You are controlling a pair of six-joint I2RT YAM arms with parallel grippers.
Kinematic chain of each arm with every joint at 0, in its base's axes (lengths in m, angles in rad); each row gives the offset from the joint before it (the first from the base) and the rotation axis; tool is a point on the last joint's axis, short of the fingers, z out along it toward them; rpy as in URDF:
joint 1: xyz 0 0 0.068 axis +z
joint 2: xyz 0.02 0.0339 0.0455 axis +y
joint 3: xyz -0.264 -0.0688 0 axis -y
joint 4: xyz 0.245 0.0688 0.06 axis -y
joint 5: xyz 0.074 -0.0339 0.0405 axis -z
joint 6: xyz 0.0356 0 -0.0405 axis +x
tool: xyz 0 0 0 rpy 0 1.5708 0
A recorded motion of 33 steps. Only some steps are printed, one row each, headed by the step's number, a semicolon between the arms.
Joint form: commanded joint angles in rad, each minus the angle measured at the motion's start. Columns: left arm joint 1, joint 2, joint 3, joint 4, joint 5, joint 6; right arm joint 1, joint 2, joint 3, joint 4, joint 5, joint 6.
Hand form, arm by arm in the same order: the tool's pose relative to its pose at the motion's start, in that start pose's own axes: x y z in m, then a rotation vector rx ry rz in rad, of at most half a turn. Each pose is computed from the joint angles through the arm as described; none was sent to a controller.
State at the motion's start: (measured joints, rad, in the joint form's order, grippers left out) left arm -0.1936 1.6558 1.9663 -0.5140 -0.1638 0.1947; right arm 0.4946 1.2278 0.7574 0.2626 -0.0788 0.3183
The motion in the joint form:
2: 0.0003 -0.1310 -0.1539 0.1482 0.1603 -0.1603; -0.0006 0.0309 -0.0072 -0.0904 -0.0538 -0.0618
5: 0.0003 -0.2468 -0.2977 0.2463 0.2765 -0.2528; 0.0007 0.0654 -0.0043 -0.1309 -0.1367 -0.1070
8: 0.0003 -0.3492 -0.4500 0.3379 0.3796 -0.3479; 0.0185 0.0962 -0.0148 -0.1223 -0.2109 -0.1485
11: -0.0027 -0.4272 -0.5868 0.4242 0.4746 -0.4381; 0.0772 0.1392 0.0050 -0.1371 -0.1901 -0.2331
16: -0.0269 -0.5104 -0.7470 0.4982 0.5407 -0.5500; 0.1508 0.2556 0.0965 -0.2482 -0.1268 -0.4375
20: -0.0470 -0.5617 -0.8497 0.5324 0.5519 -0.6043; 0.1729 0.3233 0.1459 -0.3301 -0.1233 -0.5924
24: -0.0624 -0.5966 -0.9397 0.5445 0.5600 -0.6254; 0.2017 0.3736 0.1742 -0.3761 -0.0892 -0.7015
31: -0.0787 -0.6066 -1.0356 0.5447 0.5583 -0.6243; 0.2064 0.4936 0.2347 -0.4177 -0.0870 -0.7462
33: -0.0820 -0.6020 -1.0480 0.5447 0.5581 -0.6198; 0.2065 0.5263 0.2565 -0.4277 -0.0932 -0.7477
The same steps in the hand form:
2: -0.0032 0.0001 -0.0310 0.1446 -0.1426 -0.1703; 0.0189 -0.0049 0.0056 -0.0147 0.1376 -0.0480
5: 0.0038 -0.0011 -0.0572 0.2620 -0.2149 -0.2554; 0.0304 -0.0057 0.0115 -0.0802 0.2276 -0.0773
8: 0.0198 -0.0049 -0.0759 0.3743 -0.2474 -0.3359; 0.0423 -0.0018 0.0165 -0.1650 0.2792 -0.1102
11: 0.0383 -0.0108 -0.0874 0.4843 -0.2566 -0.4074; 0.0524 0.0119 0.0251 -0.2023 0.3198 -0.2090
16: 0.0657 -0.0232 -0.0978 0.5902 -0.2196 -0.5018; 0.0688 0.0287 0.0471 -0.2237 0.4396 -0.4312
20: 0.0861 -0.0316 -0.1033 0.6273 -0.1831 -0.5514; 0.0807 0.0328 0.0580 -0.2696 0.5269 -0.5815
24: 0.1080 -0.0396 -0.1046 0.6490 -0.1299 -0.5726; 0.0925 0.0381 0.0651 -0.2915 0.5856 -0.7029
31: 0.1375 -0.0505 -0.0985 0.6541 -0.0408 -0.5771; 0.1125 0.0350 0.0860 -0.3077 0.6844 -0.7381
33: 0.1423 -0.0528 -0.0964 0.6551 -0.0245 -0.5736; 0.1166 0.0345 0.0923 -0.3144 0.7054 -0.7348

